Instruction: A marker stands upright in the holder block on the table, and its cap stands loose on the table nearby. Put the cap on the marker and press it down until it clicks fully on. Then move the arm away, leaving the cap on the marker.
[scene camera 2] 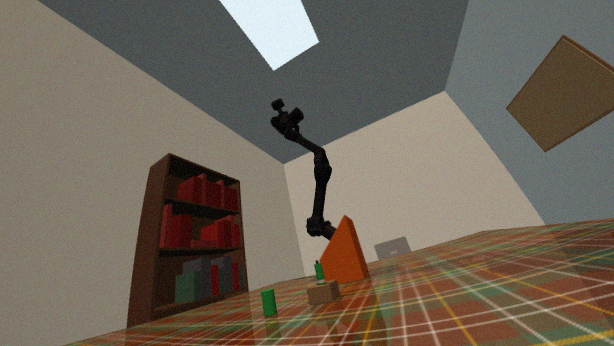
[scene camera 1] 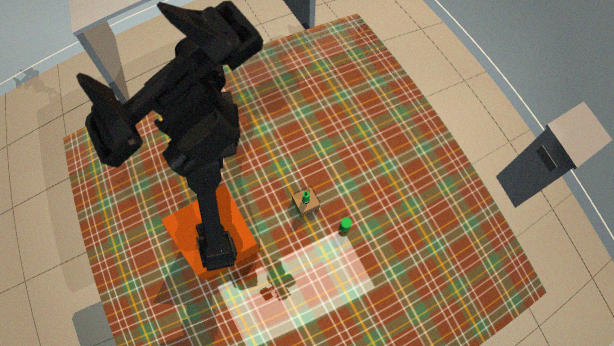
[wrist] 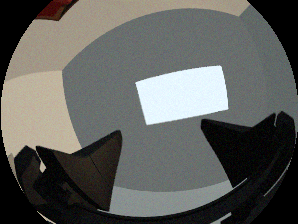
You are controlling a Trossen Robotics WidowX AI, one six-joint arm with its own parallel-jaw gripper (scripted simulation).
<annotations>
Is my gripper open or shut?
Open.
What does my gripper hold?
Nothing.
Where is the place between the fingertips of my gripper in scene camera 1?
117,41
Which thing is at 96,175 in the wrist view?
My gripper.
</annotations>
